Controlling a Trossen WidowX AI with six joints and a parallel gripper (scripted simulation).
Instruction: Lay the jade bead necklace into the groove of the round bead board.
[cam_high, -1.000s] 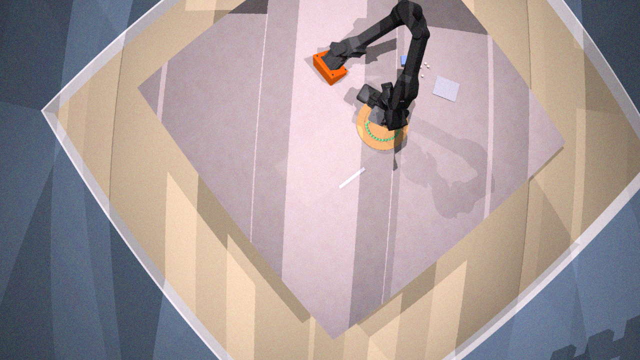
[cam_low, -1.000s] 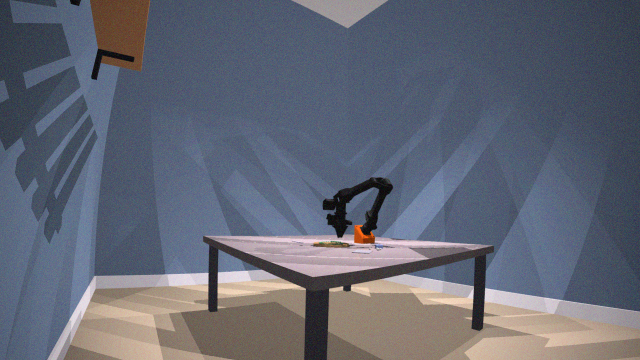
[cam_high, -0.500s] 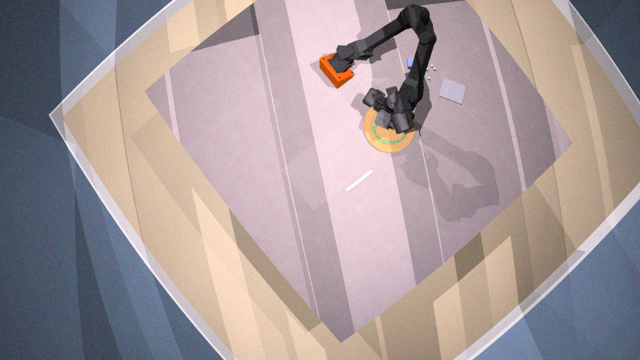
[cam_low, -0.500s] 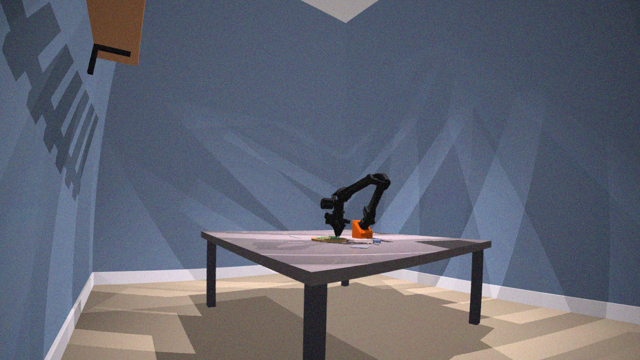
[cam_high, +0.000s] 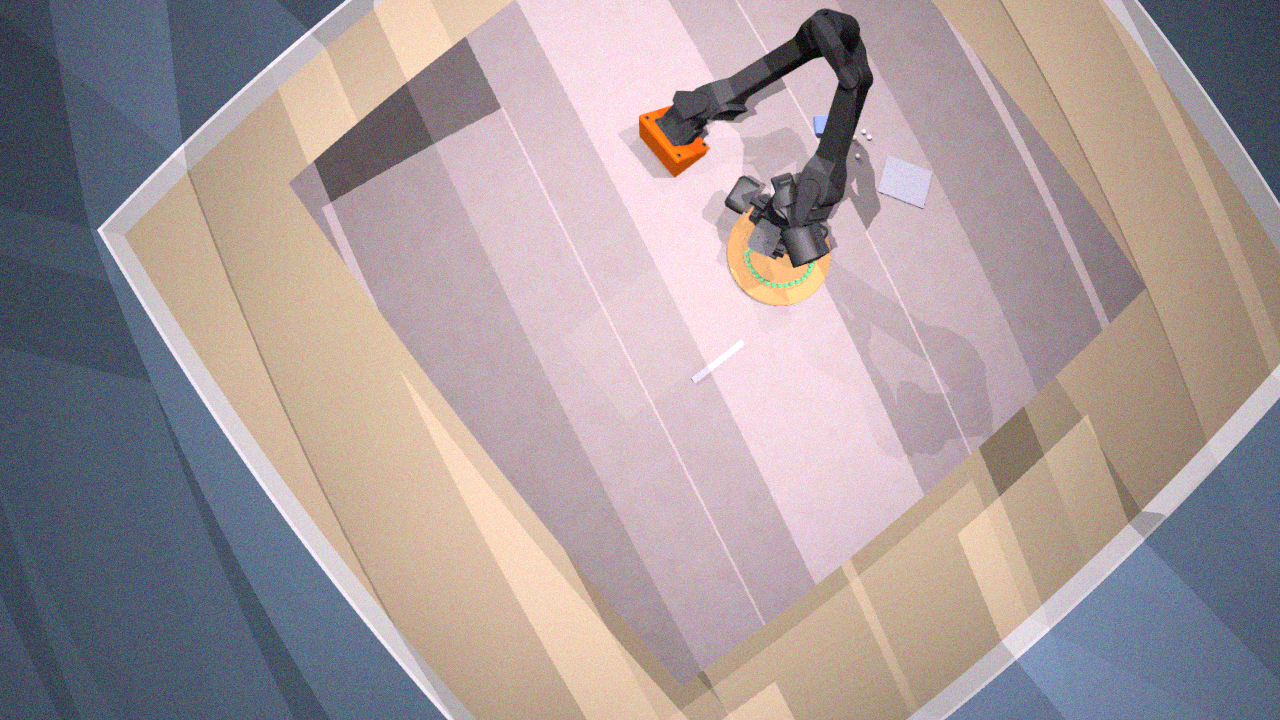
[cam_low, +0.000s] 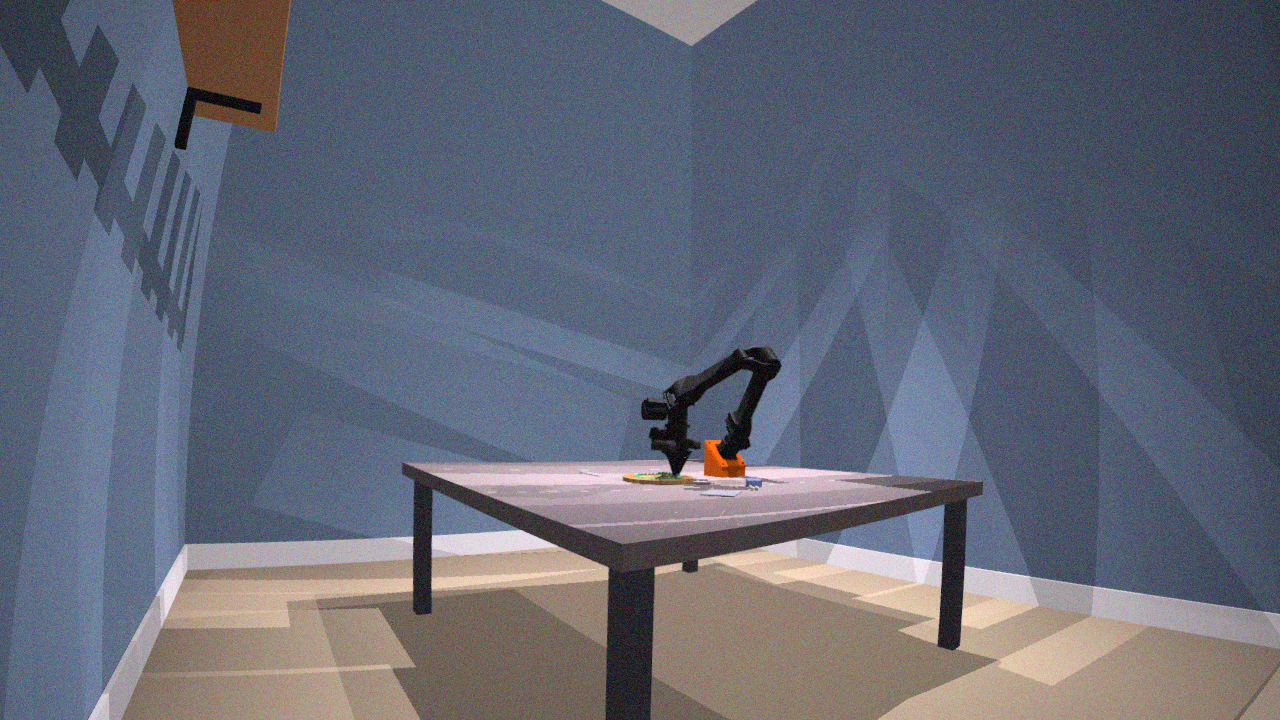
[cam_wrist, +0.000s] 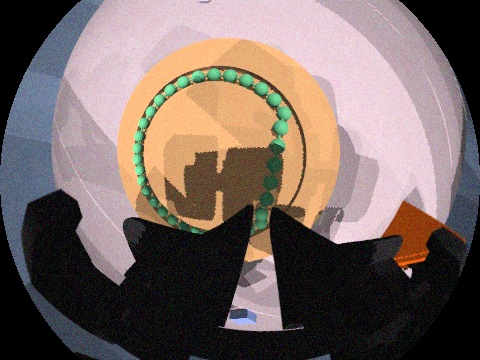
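My gripper tip is now 5 cm short of the round tan bead board, 1 cm to the left of it and 1 cm above it. Round my gripper tip: white strip (16 cm ahead, 22 cm to the right, 1 cm below); pale square sheet (8 cm ahead, 29 cm to the left, 1 cm below); blue cube (10 cm behind, 21 cm to the left, 1 cm below).
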